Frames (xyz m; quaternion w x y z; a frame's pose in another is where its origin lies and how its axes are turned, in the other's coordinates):
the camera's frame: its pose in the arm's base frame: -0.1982 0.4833 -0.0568 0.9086 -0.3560 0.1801 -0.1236
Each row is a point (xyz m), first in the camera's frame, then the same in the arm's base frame.
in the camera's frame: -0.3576 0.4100 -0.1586
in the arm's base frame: -0.5480 0.8075 -0.3628
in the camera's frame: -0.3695 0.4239 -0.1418
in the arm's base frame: -0.5505 0.8318 -0.3581
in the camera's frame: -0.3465 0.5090 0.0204
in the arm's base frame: -0.4541 0.9823 -0.3119
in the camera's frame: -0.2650 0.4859 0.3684
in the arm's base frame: -0.2381 1.1466 -0.0782
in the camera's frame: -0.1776 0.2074 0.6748
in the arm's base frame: -0.0586 1.1010 0.3023
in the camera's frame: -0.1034 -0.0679 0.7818
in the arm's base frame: 0.0264 0.9421 0.5478
